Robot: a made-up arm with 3 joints.
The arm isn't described. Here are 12 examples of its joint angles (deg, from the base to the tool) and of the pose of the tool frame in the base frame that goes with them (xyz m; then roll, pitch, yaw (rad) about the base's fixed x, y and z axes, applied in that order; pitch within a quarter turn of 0, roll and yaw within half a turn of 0).
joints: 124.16 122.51 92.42
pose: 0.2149 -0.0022 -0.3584 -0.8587 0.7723 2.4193
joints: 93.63 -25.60 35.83
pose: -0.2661 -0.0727 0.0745 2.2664 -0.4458 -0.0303
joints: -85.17 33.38 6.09
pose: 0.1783 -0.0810 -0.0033 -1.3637 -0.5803 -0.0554
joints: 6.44 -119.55 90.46
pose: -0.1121 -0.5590 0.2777 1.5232 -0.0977 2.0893
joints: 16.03 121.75 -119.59
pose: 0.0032 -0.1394 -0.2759 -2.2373 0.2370 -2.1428
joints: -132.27 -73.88 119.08
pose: -0.0537 0.4709 0.2519 -0.7668 0.7908 -1.1650
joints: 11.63 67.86 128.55
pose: -0.0413 -0.3052 0.2473 2.3210 0.1878 -1.1771
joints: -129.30 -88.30 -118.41
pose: 0.0660 0.0427 0.6391 1.1112 0.8843 -1.5240
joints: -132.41 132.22 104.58
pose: 0.1590 0.4291 0.1804 -1.9506 -0.5785 2.5024
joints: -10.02 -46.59 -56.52
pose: -0.2529 -0.3009 -0.2241 -1.1073 0.1267 0.8055
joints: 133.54 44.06 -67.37
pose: 0.0818 0.3675 0.2511 1.3183 0.5283 0.5880
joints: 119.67 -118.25 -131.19
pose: 0.1527 0.4220 -0.1166 1.5452 -0.8717 -2.3972
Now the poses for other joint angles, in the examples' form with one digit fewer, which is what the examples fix.
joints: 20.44 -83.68 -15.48
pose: -0.429 -0.307 -0.244 -0.229 -0.354 1.453
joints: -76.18 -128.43 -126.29
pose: 0.142 -0.367 0.381 -1.010 0.864 2.849
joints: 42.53 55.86 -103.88
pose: -0.041 0.045 -0.356 -1.338 0.594 -0.827
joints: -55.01 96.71 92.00
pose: 0.203 0.048 0.460 1.771 -0.950 -1.773
